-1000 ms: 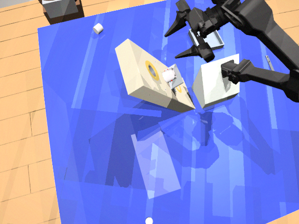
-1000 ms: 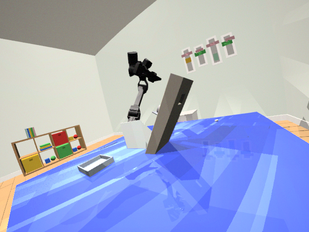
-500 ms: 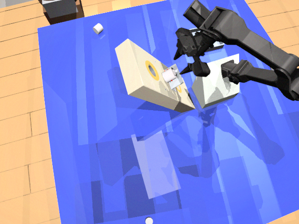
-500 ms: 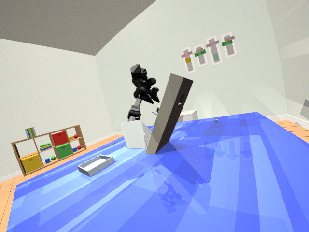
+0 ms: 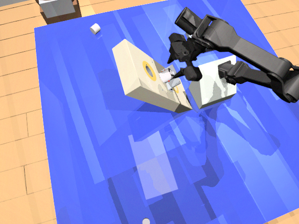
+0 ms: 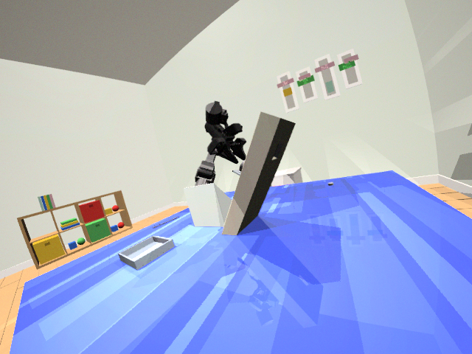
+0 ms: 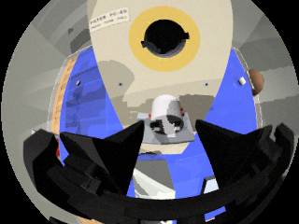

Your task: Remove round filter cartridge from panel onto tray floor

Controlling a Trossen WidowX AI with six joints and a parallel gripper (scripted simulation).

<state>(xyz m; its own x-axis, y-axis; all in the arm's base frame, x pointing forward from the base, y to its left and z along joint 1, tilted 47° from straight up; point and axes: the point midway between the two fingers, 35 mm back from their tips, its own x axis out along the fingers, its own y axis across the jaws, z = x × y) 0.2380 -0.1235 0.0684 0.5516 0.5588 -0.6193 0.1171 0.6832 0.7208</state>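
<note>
Right now the round filter cartridge is 2 cm below my gripper tip and 1 cm ahead of it. From my gripper tip the other things lie so: grey tray 36 cm behind, 24 cm to the right, 24 cm below.
</note>
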